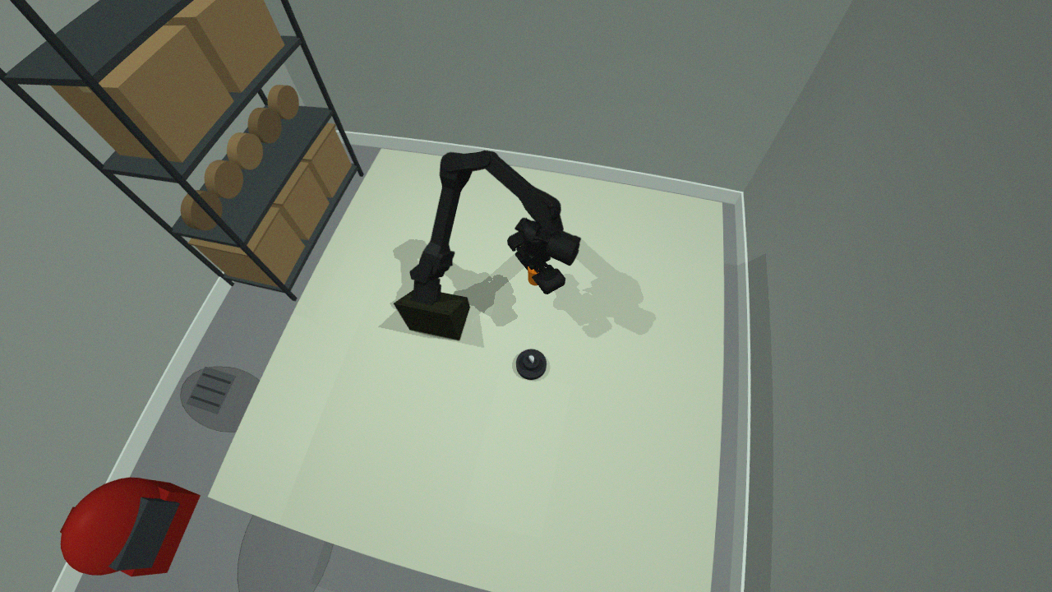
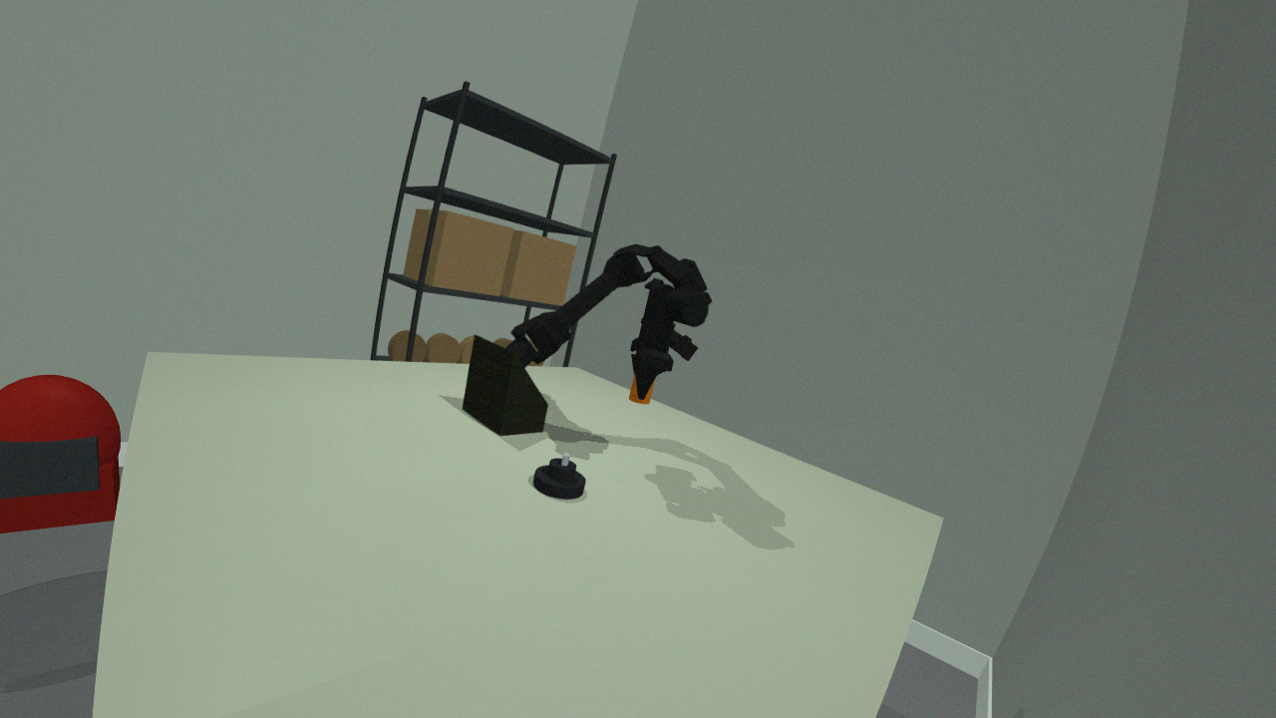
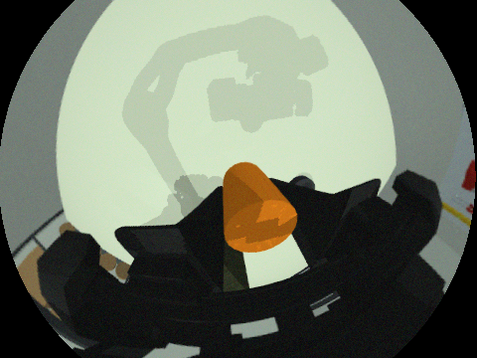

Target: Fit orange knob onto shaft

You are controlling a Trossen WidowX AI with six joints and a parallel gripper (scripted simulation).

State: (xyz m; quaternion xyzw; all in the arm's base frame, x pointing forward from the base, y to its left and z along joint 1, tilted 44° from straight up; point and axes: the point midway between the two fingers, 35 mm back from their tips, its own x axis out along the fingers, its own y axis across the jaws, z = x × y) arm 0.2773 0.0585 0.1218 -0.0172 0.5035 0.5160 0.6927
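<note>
My gripper tip is now 30 mm below the orange knob. The rest, counted from my gripper tip: round black pedestal 40 mm ahead, 200 mm to the right, 110 mm below.
</note>
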